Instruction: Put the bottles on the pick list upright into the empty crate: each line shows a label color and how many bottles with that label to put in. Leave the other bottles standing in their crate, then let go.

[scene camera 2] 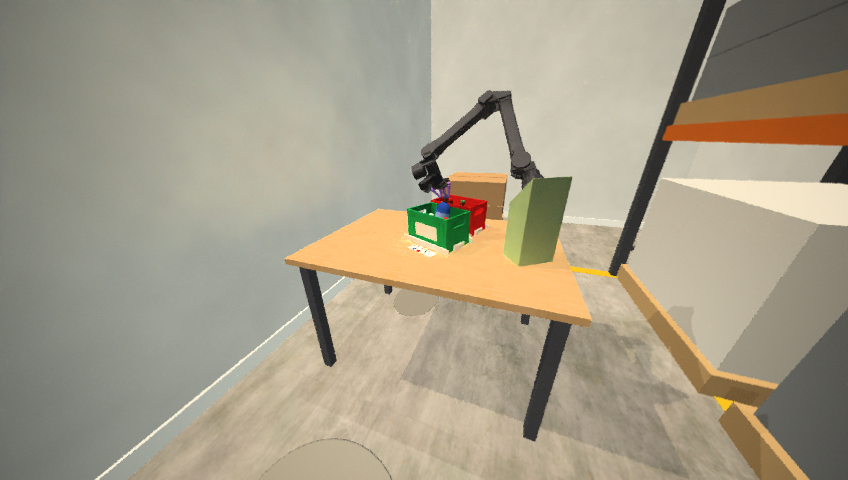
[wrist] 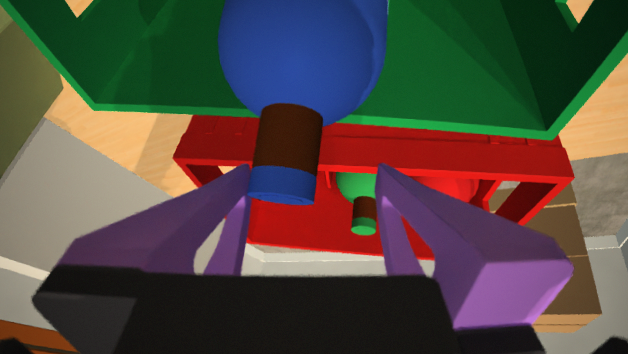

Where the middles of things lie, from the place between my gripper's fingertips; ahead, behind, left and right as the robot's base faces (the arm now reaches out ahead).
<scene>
I see my gripper 3 cm to the right of the blue bottle (wrist: 298,73) and 7 cm above it. From my hand the other things lie so: green bottle (wrist: 358,188) 6 cm behind, 20 cm to the right, 14 cm below.
</scene>
